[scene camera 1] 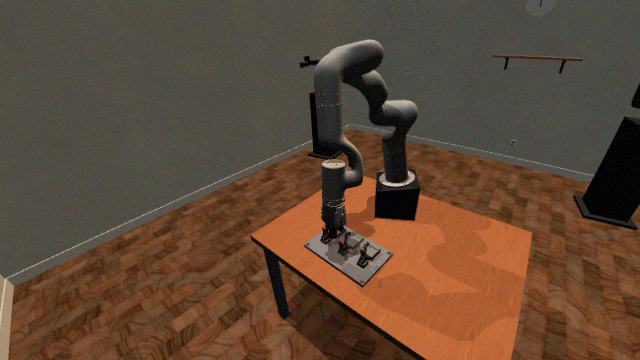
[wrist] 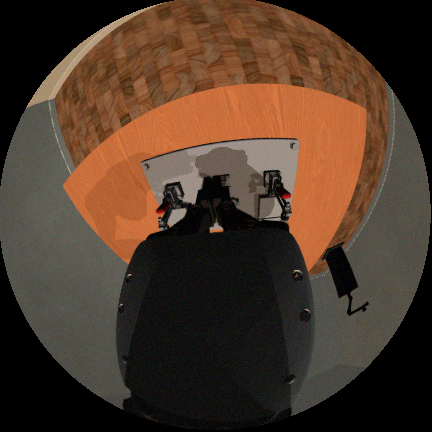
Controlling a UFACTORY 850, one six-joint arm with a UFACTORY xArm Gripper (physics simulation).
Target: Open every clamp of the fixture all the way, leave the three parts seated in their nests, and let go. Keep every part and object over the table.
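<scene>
The grey fixture plate [scene camera 1: 312, 246] [wrist: 175, 165] lies on the table with three black clamps. The scene-right clamp [scene camera 1: 364, 258] [wrist: 173, 192] has a red handle and its arm looks raised. The middle clamp [scene camera 1: 343, 247] also shows a raised arm in the scene view; my gripper hides most of it in the wrist view. The scene-left clamp [scene camera 1: 325, 237] [wrist: 273, 181] has a red handle; its arm looks raised in the wrist view. Grey parts show at the scene-right nest [scene camera 1: 372, 250], the middle nest [scene camera 1: 354, 240] and the scene-left nest [wrist: 269, 207]. My gripper [scene camera 1: 334, 232] [wrist: 214, 187] is shut and empty, pointing down over the fixture.
The wooden table [scene camera 1: 425, 300] [wrist: 330, 150] extends around the plate, and its front edge runs beyond the clamps. The black robot base [scene camera 1: 397, 200] stands at the back. A black stand [scene camera 1: 320, 145] [wrist: 342, 272] is on the floor beyond the table.
</scene>
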